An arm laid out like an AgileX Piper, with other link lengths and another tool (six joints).
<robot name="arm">
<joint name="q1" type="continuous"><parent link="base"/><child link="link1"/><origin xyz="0 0 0.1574"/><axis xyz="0 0 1"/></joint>
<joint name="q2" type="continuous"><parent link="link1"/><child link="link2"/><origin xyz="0 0 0"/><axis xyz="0 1 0"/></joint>
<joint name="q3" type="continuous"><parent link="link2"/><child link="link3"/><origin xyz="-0.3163 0 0.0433"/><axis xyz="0 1 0"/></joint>
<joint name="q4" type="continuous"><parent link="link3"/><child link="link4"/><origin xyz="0.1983 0 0.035"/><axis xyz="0.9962 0 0.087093"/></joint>
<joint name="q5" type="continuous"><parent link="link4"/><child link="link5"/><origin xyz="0 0 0"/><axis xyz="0 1 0"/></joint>
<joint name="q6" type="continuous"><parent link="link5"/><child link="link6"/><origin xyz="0.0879 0 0.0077"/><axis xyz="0.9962 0 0.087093"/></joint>
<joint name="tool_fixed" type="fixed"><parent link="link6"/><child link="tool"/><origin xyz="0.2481 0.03 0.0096" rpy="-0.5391 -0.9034 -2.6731"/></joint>
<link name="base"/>
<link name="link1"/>
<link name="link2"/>
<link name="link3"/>
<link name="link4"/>
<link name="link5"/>
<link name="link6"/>
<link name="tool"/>
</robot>
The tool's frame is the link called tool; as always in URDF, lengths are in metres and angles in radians. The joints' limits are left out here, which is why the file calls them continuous.
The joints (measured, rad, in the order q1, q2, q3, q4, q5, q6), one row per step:
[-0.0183, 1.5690, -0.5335, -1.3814, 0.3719, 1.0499]
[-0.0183, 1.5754, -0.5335, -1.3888, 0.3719, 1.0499]
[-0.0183, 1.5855, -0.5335, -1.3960, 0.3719, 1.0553]
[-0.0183, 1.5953, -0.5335, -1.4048, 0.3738, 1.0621]
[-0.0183, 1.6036, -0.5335, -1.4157, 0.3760, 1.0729]
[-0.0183, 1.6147, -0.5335, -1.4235, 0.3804, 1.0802]
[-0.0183, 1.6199, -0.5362, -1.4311, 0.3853, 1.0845]
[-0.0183, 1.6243, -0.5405, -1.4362, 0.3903, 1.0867]
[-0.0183, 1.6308, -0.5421, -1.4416, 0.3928, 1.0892]
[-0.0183, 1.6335, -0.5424, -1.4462, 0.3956, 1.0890]
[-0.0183, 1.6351, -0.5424, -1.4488, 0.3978, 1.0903]
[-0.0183, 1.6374, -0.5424, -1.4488, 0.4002, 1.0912]
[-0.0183, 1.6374, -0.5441, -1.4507, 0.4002, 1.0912]
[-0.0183, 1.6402, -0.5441, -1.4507, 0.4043, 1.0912]
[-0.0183, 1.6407, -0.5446, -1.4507, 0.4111, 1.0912]
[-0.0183, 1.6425, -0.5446, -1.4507, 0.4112, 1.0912]
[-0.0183, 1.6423, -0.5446, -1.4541, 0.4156, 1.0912]
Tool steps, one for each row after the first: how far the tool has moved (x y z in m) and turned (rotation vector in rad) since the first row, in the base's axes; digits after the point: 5 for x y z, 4 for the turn. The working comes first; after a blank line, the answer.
Tool pose at each row, in the base's axes (x y z in m, rotation vector in rad; the steps are taken from these numbers as rounded here):
[0.32297, -0.10281, 0.03477, 2.3945, -0.0430, 1.3873]
[0.32276, -0.10313, 0.03311, 2.3976, -0.0312, 1.3809]
[0.32219, -0.10333, 0.03027, 2.4025, -0.0262, 1.3714]
[0.32160, -0.10415, 0.02773, 2.4054, -0.0211, 1.3614]
[0.32144, -0.10508, 0.02583, 2.4062, -0.0190, 1.3544]
[0.32034, -0.10663, 0.02299, 2.4082, -0.0157, 1.3412]
[0.32111, -0.10841, 0.02278, 2.4043, -0.0108, 1.3374]
[0.32243, -0.11017, 0.02313, 2.3993, -0.0070, 1.3354]
[0.32256, -0.11112, 0.02193, 2.3995, -0.0019, 1.3296]
[0.32245, -0.11219, 0.02159, 2.3982, 0.0052, 1.3257]
[0.32228, -0.11295, 0.02139, 2.3969, 0.0073, 1.3232]
[0.32176, -0.11368, 0.02082, 2.3965, 0.0066, 1.3191]
[0.32269, -0.11377, 0.02137, 2.3950, 0.0087, 1.3215]
[0.32191, -0.11505, 0.02077, 2.3938, 0.0093, 1.3155]
[0.32139, -0.11718, 0.02126, 2.3886, 0.0090, 1.3110]
[0.32114, -0.11721, 0.02068, 2.3897, 0.0095, 1.3088]
[0.32105, -0.11872, 0.02129, 2.3855, 0.0139, 1.3069]

[-0.00021, -0.00032, -0.00166, -0.0042, 0.0065, 0.0060]
[-0.00078, -0.00052, -0.00450, -0.0056, 0.0146, 0.0076]
[-0.00137, -0.00134, -0.00704, -0.0087, 0.0224, 0.0083]
[-0.00153, -0.00227, -0.00894, -0.0113, 0.0273, 0.0075]
[-0.00263, -0.00382, -0.01178, -0.0156, 0.0365, 0.0057]
[-0.00186, -0.00560, -0.01199, -0.0218, 0.0382, 0.0059]
[-0.00054, -0.00736, -0.01164, -0.0278, 0.0383, 0.0056]
[-0.00041, -0.00831, -0.01284, -0.0315, 0.0426, 0.0067]
[-0.00052, -0.00938, -0.01318, -0.0364, 0.0455, 0.0092]
[-0.00069, -0.01014, -0.01338, -0.0391, 0.0469, 0.0092]
[-0.00121, -0.01087, -0.01395, -0.0406, 0.0493, 0.0072]
[-0.00028, -0.01096, -0.01340, -0.0417, 0.0476, 0.0087]
[-0.00106, -0.01224, -0.01400, -0.0449, 0.0510, 0.0066]
[-0.00158, -0.01437, -0.01351, -0.0505, 0.0520, 0.0028]
[-0.00183, -0.01440, -0.01409, -0.0506, 0.0538, 0.0028]
[-0.00192, -0.01591, -0.01348, -0.0562, 0.0542, 0.0033]

